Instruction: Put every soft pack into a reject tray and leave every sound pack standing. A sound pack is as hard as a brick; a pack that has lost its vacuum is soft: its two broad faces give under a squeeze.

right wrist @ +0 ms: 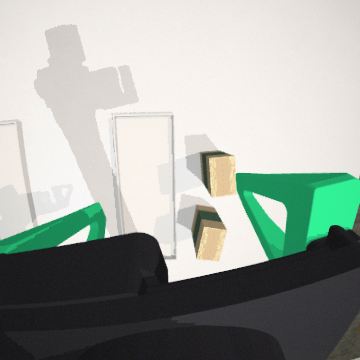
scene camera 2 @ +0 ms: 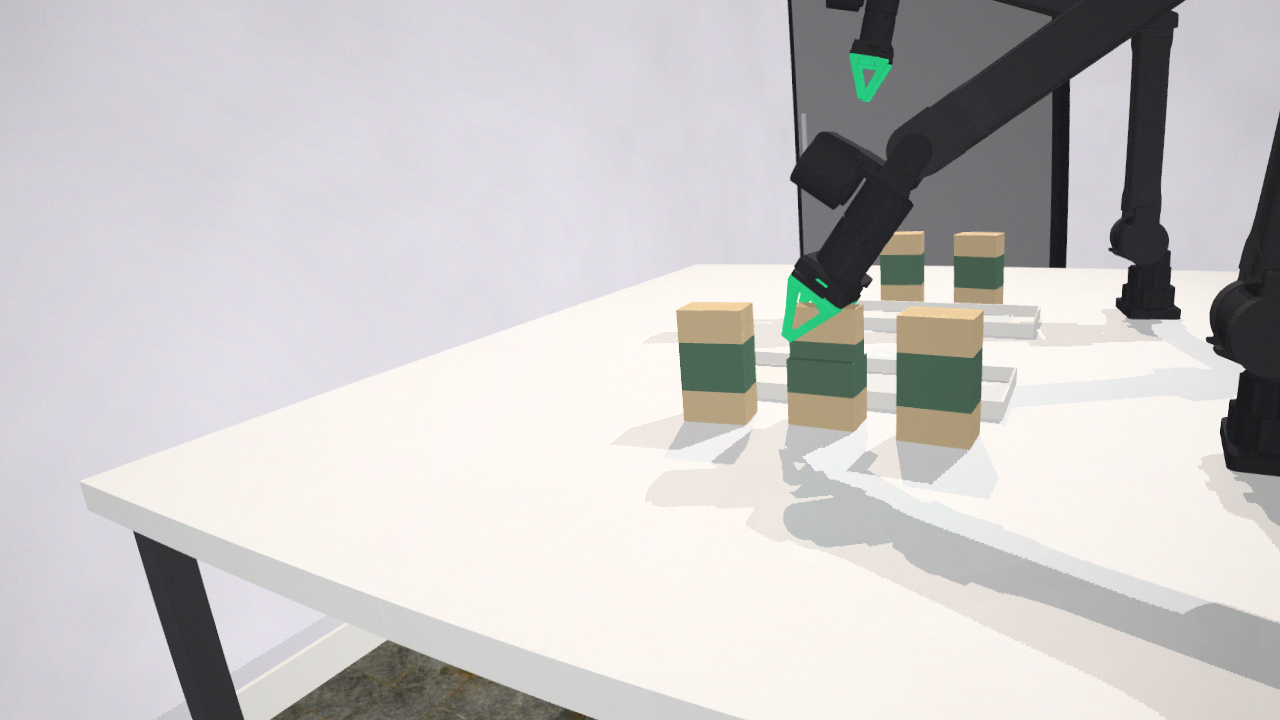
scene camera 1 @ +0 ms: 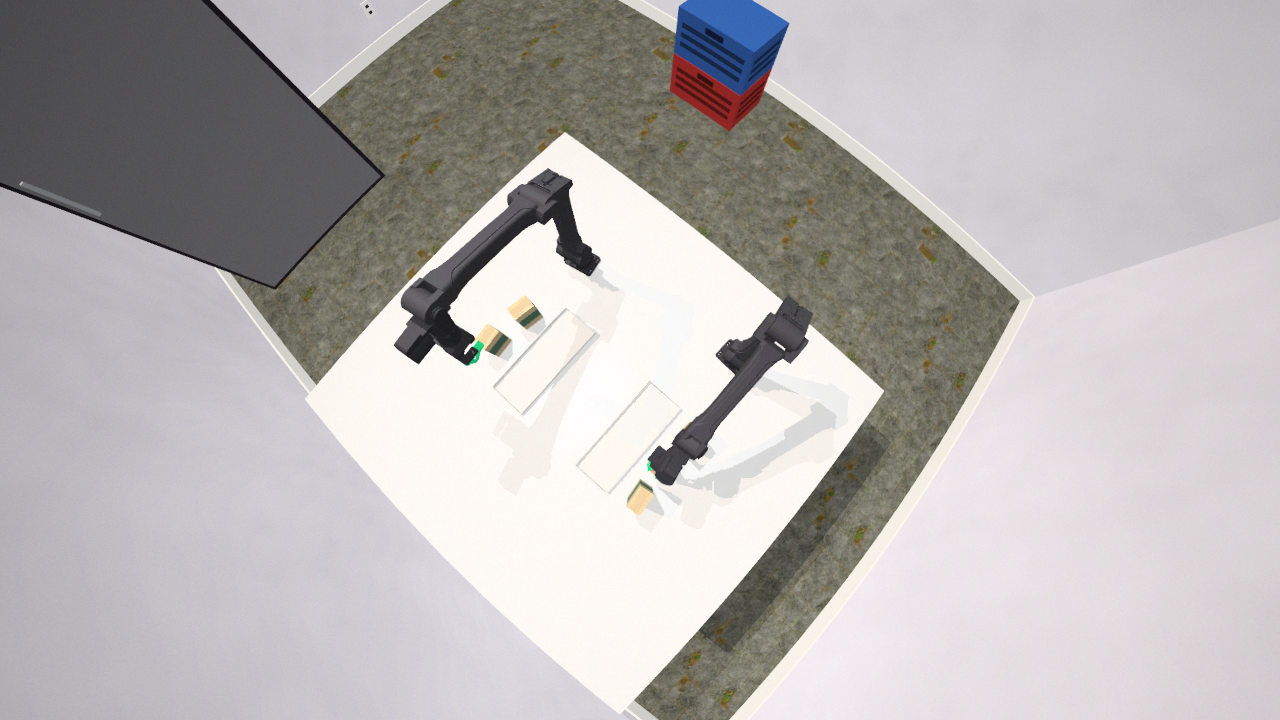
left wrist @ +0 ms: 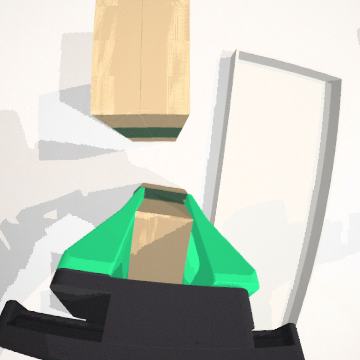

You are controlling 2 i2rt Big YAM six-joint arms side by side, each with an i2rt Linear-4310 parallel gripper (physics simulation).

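Frame: origin at the left arm's base, x ahead, y left, z up, level; millimetres.
Seen in the pictures: left gripper, between the fingertips: (scene camera 2: 791, 336) (scene camera 1: 652, 473) (left wrist: 164, 196); right gripper, between the fingertips: (right wrist: 168, 195) (scene camera 2: 863, 100) (scene camera 1: 462, 351); left arm's base, origin of its link: (scene camera 2: 1269, 453) (scene camera 1: 733, 358); right arm's base, origin of its link: (scene camera 2: 1146, 312) (scene camera 1: 582, 260).
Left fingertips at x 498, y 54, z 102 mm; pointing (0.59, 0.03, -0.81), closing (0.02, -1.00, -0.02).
Observation:
Offsets run from my left fingertips to a thing's top centre.
Five tan packs with green bands stand upright. My left gripper (scene camera 1: 651, 467) (scene camera 2: 796, 334) (left wrist: 164, 196) is shut on the upper part of the middle near pack {0 mm left, 43 mm back, 38 mm up} (scene camera 2: 826, 380) (left wrist: 159, 255), a finger on each side; the pack stands on the table. Beside it stand the left near pack {27 mm left, 86 mm ahead, 38 mm up} (scene camera 1: 640, 497) (scene camera 2: 716, 365) (left wrist: 141, 65) and the right near pack (scene camera 2: 939, 383). My right gripper (scene camera 1: 477, 351) (scene camera 2: 865, 94) (right wrist: 168, 195) is open and empty, high above the table near two far packs, the left one (scene camera 1: 494, 341) (scene camera 2: 901, 269) (right wrist: 221, 176) and the right one (scene camera 1: 526, 313) (scene camera 2: 978, 272) (right wrist: 211, 243).
The near tray {138 mm right, 27 mm back, 80 mm down} (scene camera 1: 629, 438) (scene camera 2: 998, 411) (left wrist: 277, 150) lies beside the near packs. The far tray {547 mm right, 8 mm back, 80 mm down} (scene camera 1: 546, 362) (scene camera 2: 1022, 330) (right wrist: 145, 175) lies beside the far packs. Both trays are empty and low-walled. A blue crate (scene camera 1: 729, 40) stands on a red crate (scene camera 1: 716, 94) on the floor.

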